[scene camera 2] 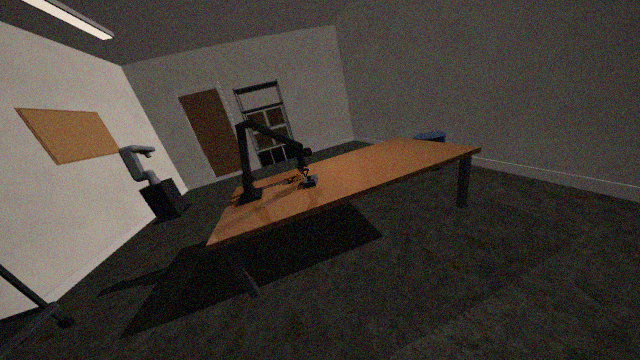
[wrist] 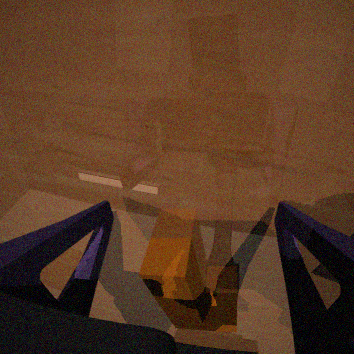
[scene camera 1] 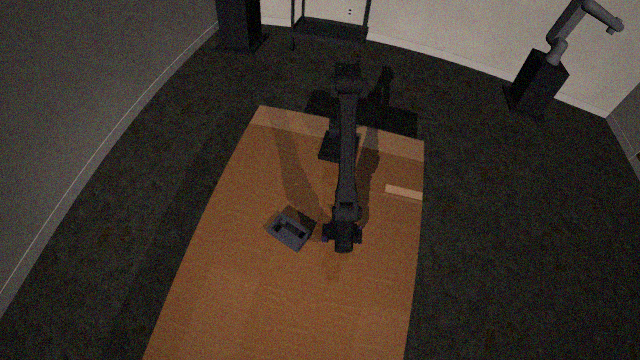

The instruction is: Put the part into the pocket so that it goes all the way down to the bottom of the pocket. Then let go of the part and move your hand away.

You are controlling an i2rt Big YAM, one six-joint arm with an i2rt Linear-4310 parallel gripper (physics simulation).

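Frame: origin at the arm's base, x down, y left, z ahead, level; millimetres.
Seen in the pictures: gripper, fingertip midpoint: (scene camera 2: pixel 304 175) (wrist: pixel 191 210); arm's base, origin of the base link: (scene camera 2: pixel 251 194).
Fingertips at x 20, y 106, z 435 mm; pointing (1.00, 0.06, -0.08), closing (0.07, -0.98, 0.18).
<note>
Pixels of each thing's top centre, then the offset from my fingertips to it. Level surfaces: height alone.
- orange part, middle of its top: (wrist: pixel 197 310) dy -21, dx -22, dz -87 mm
- grey-blue block with the pocket, middle of its top: (scene camera 1: pixel 289 230) (scene camera 2: pixel 310 178) dy -194, dx -28, dz +24 mm
- wooden table, its level: dx +9 mm
The orange part (wrist: pixel 172 255) lies on the table in the lower middle of the wrist view, in the gap seen between the two fingers and not touching either. In the scene camera views it cannot be made out. The grey-blue block with the pocket (scene camera 1: pixel 288 240) (scene camera 2: pixel 310 183) stands on the table, to the left of the hand in the scene camera 1 view. Dark shapes show inside its pocket. My gripper (scene camera 1: pixel 342 234) (scene camera 2: pixel 304 173) (wrist: pixel 191 210) is open, its purple-black fingers wide apart and empty, pointing down above the part.
The arm's base (scene camera 1: pixel 327 146) (scene camera 2: pixel 250 195) stands at the table's end. The wooden table (scene camera 1: pixel 240 300) (scene camera 2: pixel 380 160) carries dark arm shadows and a pale strip of light (scene camera 1: pixel 404 192) (wrist: pixel 100 180) near its right edge. A second grey arm on a pedestal (scene camera 1: pixel 537 82) (scene camera 2: pixel 162 197) stands beyond, by the wall.
</note>
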